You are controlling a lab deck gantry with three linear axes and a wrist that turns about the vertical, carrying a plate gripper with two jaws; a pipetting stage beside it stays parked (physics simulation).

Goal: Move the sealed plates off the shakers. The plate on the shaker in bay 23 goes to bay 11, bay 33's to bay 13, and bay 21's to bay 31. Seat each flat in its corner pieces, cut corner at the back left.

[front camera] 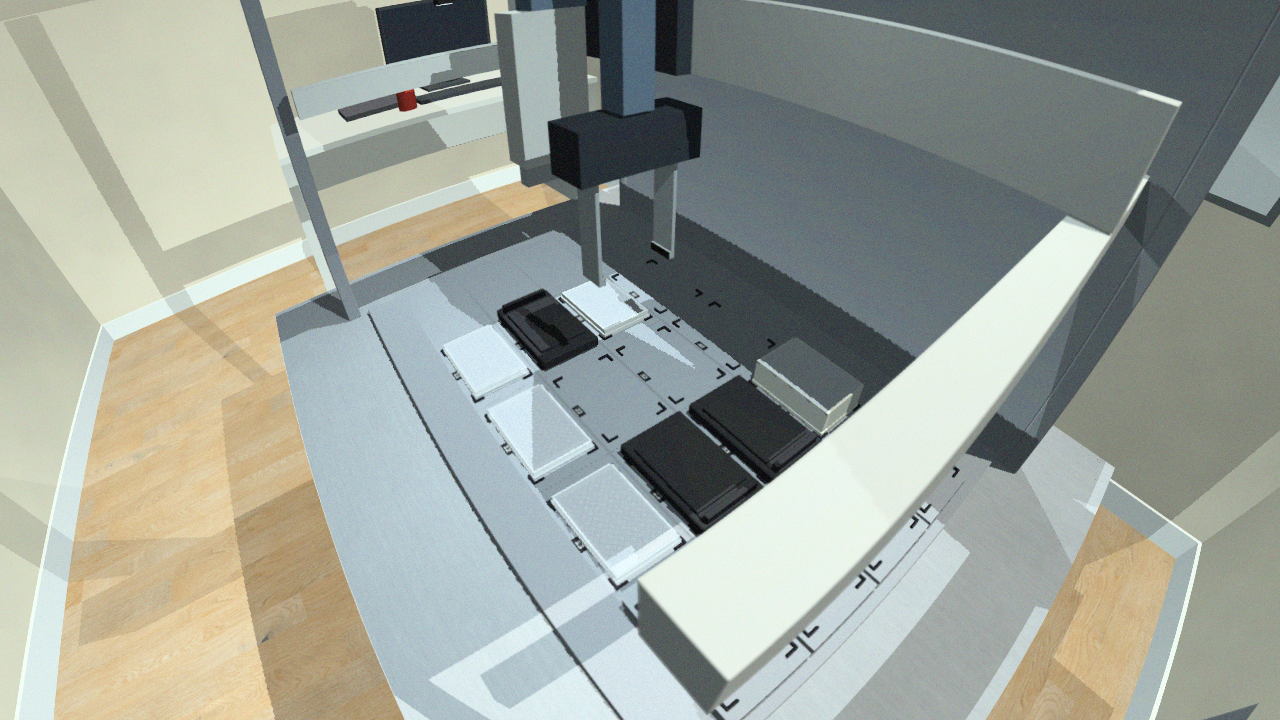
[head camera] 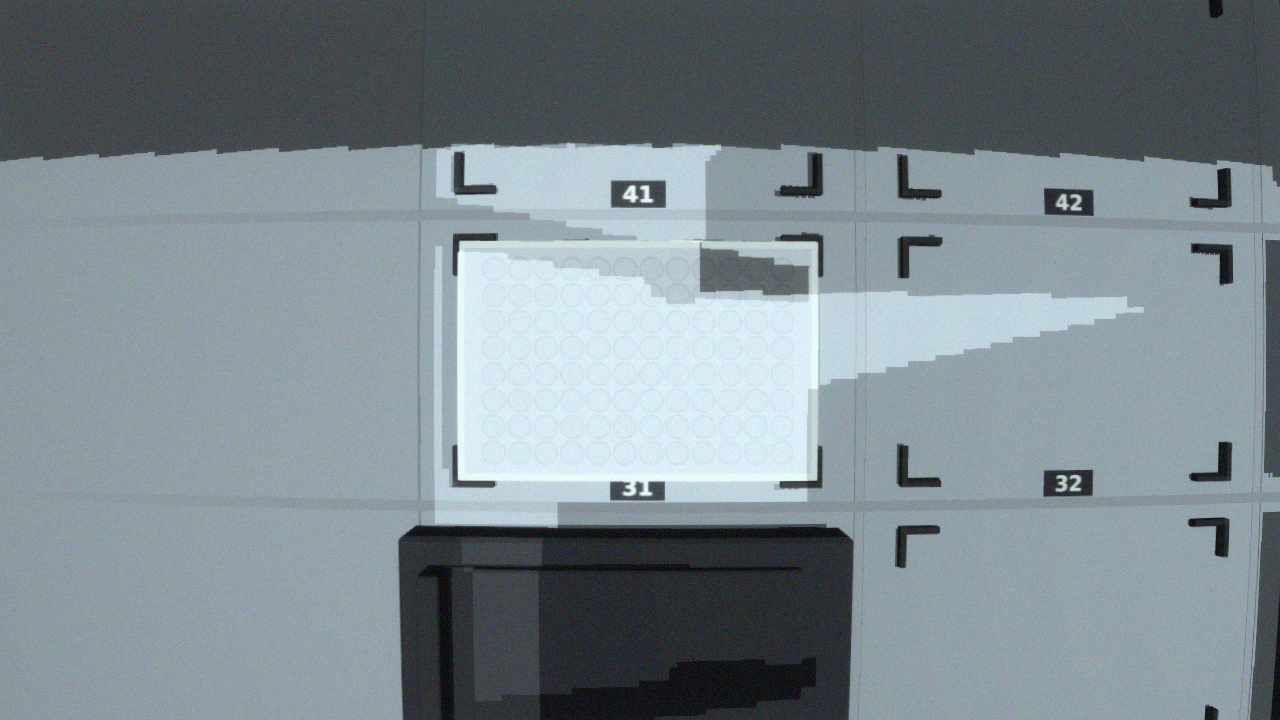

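Pixels of known places: gripper, fingertip midpoint: (front camera: 629, 265); robot's base, origin of the base link: (front camera: 443, 351).
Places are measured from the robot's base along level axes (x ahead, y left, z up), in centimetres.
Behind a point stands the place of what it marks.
Note:
A sealed plate (front camera: 601, 306) @[x 7.4, y 24.6, z 1.4 cm] (head camera: 626, 358) @[x 6.0, y 25.8, z 1.4 cm] lies in bay 31, looking flat within its four corner pieces; its cut corner cannot be made out. My gripper (front camera: 627, 267) @[x 19.4, y 21.4, z 16.1 cm] is open above this plate, its jaws apart and holding nothing; the jaws do not show in the head view. The dark shaker (front camera: 559, 333) @[x 10.2, y 15.3, z 2.4 cm] (head camera: 626, 617) @[x 6.0, y 17.2, z 2.4 cm] in bay 21 bears no plate. The dark shakers in bay 23 (front camera: 687, 465) @[x 39.3, y 14.5, z 2.4 cm] and bay 33 (front camera: 750, 419) @[x 38.8, y 25.3, z 2.4 cm] bear no plates. One pale plate (front camera: 486, 358) @[x 7.4, y 4.5, z 1.4 cm] lies in bay 11 and another plate (front camera: 615, 519) @[x 39.6, y 4.2, z 1.4 cm] in bay 13.
A pale plate (front camera: 539, 428) @[x 23.5, y 4.2, z 1.4 cm] lies in bay 12 between the two front-row plates. A grey block (front camera: 808, 380) @[x 40.0, y 34.9, z 4.2 cm] stands behind the bay 33 shaker. Corner pieces of bays 41, 42 and 32 show in the head view. A long white beam (front camera: 859, 474) @[x 62.0, y -2.4, z 40.0 cm] crosses the right foreground.

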